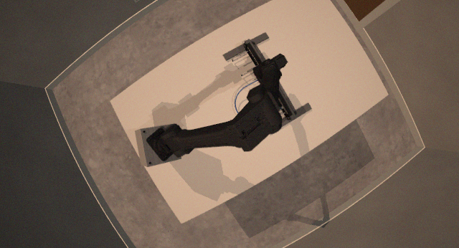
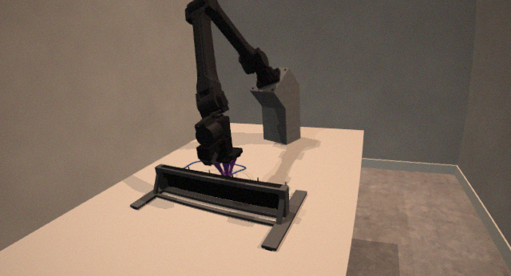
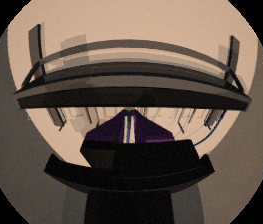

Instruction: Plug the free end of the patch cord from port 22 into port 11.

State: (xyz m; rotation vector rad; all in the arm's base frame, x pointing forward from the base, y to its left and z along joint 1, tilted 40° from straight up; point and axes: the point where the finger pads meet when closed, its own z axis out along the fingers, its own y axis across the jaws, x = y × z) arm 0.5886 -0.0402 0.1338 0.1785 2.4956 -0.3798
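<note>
Right now my hand is 20 mm short of the plug and 10 mm to the left of it.
</note>
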